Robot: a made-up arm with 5 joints.
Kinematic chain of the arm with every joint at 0, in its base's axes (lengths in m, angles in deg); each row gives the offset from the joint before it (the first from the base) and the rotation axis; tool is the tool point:
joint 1: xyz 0 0 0.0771 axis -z
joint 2: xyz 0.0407 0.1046 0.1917 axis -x
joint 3: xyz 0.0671 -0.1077 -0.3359 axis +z
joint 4: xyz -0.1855 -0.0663 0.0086 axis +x
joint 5: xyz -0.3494 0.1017 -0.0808 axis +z
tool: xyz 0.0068 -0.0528 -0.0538
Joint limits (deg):
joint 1: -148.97..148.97
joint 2: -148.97..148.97
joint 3: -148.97..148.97
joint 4: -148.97..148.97
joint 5: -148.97..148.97
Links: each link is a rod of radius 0.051 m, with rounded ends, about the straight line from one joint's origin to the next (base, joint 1, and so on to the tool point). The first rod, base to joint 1, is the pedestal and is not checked.
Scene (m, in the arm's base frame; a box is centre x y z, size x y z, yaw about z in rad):
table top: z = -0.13
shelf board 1: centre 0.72 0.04 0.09 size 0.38 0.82 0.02 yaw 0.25
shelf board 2: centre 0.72 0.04 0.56 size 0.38 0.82 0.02 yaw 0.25
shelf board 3: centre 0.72 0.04 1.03 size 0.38 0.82 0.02 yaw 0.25
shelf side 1: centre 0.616 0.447 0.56 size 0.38 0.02 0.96 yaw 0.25
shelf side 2: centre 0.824 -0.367 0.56 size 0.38 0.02 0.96 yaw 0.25
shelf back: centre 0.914 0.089 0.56 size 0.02 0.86 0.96 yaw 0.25
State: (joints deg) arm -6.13 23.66 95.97 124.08 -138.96
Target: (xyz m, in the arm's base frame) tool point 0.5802 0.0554 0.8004
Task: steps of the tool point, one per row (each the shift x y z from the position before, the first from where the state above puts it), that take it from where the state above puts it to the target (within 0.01 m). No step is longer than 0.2 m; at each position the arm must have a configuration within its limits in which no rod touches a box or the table.
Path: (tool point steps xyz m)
1: 0.0087 0.0473 0.1558
2: 0.0166 0.0801 0.1308
3: 0.0305 0.1021 0.0969
4: 0.0472 0.1113 0.0582
5: 0.0631 0.1069 0.0179
6: 0.0749 0.0900 -0.0201
7: 0.0804 0.0632 -0.0525

